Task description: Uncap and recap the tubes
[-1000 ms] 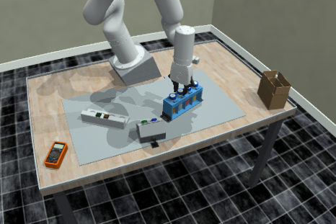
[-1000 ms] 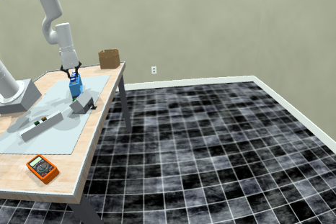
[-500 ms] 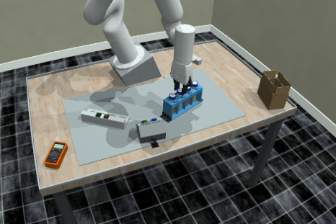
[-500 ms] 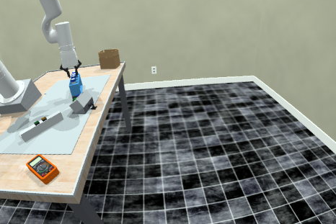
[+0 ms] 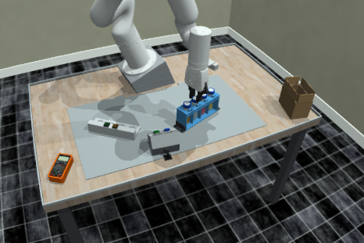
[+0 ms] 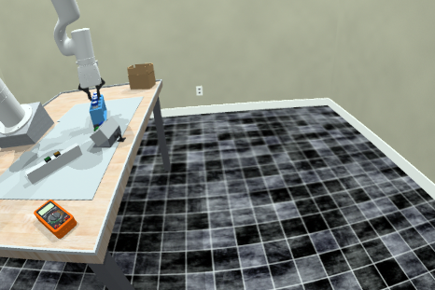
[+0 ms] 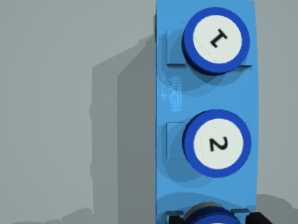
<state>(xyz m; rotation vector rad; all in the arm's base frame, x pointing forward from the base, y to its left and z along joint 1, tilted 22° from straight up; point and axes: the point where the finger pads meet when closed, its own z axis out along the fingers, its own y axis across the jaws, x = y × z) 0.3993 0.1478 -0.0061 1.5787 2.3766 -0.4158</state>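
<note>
Now: the blue-and-white cap 2 cm ahead of my hand, 5 cm to the right of it and 2 cm below it. The rest, counted from my hand: green key: 9 cm ahead, 21 cm to the right, 7 cm below; blue key: 9 cm ahead, 17 cm to the right, 7 cm below; key housing: 11 cm ahead, 19 cm to the right, 8 cm below.
</note>
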